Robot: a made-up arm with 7 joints.
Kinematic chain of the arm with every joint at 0, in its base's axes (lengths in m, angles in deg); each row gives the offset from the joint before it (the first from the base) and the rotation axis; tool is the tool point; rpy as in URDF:
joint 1: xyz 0 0 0.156 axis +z
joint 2: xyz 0 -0.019 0.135 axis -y
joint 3: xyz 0 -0.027 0.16 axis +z
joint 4: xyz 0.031 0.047 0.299 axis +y
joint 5: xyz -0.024 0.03 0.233 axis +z
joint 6: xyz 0 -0.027 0.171 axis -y
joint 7: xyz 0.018 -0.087 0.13 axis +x
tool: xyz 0 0 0 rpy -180 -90 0
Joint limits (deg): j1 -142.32..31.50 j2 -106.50..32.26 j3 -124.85..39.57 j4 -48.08..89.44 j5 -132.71..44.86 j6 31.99..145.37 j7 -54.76..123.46
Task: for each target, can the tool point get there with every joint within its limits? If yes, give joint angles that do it. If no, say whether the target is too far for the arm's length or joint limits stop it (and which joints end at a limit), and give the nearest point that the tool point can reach.
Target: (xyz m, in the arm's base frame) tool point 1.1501 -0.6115 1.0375
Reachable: no: too far | nearest point 0.7802 -0.4148 0.7974 | short by 0.483 m
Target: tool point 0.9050 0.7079 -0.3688
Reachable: no: too far | nearest point 0.7084 0.5208 -0.1867 | short by 0.327 m
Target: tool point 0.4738 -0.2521 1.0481
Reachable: yes | joints -18.80 -12.86 2.45 48.06 13.50 51.13 -8.37
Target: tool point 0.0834 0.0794 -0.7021
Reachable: no: joint limits stop it (at a limit: joint 1, joint 2, joint 4, joint 5) | nearest point 0.2910 0.1764 -0.4175 | short by 0.365 m
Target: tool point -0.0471 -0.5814 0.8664
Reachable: yes | joints -96.66 -51.17 -37.52 5.11 -17.25 125.95 46.68
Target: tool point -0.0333 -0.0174 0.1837
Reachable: no: joint limits stop it (at a limit: joint 1, joint 2, joint 4, joint 5, joint 6) | nearest point -0.2297 -0.2902 -0.1460 | short by 0.471 m
